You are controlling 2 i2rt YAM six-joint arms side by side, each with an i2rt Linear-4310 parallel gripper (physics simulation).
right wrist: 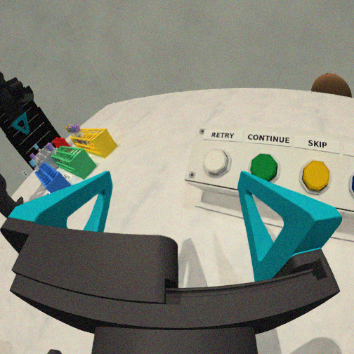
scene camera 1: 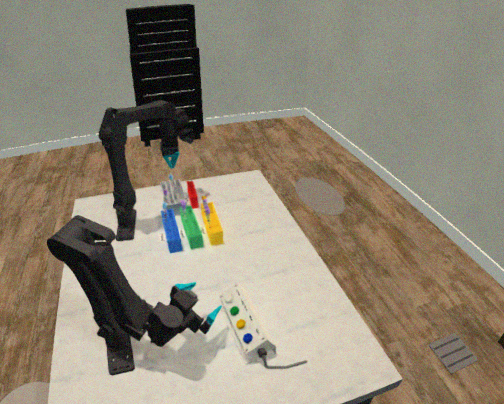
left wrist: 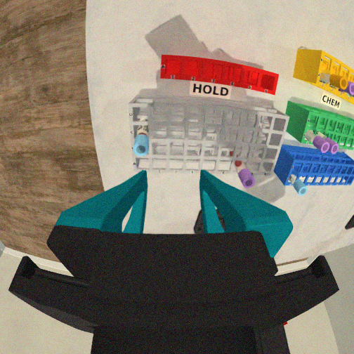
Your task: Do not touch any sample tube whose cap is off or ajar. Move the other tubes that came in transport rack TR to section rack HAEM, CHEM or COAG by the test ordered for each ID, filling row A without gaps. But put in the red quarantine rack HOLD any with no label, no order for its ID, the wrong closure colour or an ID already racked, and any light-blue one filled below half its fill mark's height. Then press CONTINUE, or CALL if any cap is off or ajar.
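Where they show: left gripper, fingertip midpoint: (scene camera 1: 171,166); right gripper, fingertip midpoint: (scene camera 1: 208,295); left arm's base, origin of the base link: (scene camera 1: 126,225); right arm's base, origin of the base link: (scene camera 1: 119,343).
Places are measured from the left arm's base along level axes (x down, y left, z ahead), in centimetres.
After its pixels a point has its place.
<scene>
My left gripper (scene camera 1: 171,162) @[x -15.2, y 17.8, z 20.6 cm] (left wrist: 173,177) is partly open and empty, above the front side of grey transport rack TR (left wrist: 132,120). In the left wrist view, a light-blue-capped tube (left wrist: 141,144) stands at its left end and a purple-capped tube (left wrist: 246,178) near its right front corner. Red rack HOLD (left wrist: 186,68) lies behind; no tube shows in it. The blue rack (left wrist: 284,165) holds a light-blue-capped tube (left wrist: 300,187), the green rack (left wrist: 296,120) two purple-capped tubes, the yellow rack (left wrist: 309,65) orange and purple caps. My right gripper (scene camera 1: 208,295) @[x -10.3, y -52.5, z 28.4 cm] (right wrist: 174,178) is wide open and empty, beside the button box (scene camera 1: 259,345) @[x -6.9, y -69.3, z 39.3 cm].
The green CONTINUE button (scene camera 1: 234,310) @[x -7.0, y -56.5, z 35.1 cm] (right wrist: 264,167) lies between the white RETRY button (right wrist: 216,161) and the yellow SKIP button (right wrist: 315,176). A blue button (scene camera 1: 247,338) @[x -6.9, y -66.5, z 36.7 cm] is at the cable end; its label is cut off in the right wrist view. A cable (scene camera 1: 282,367) @[x -0.6, y -73.3, z 44.7 cm] leaves the box.
</scene>
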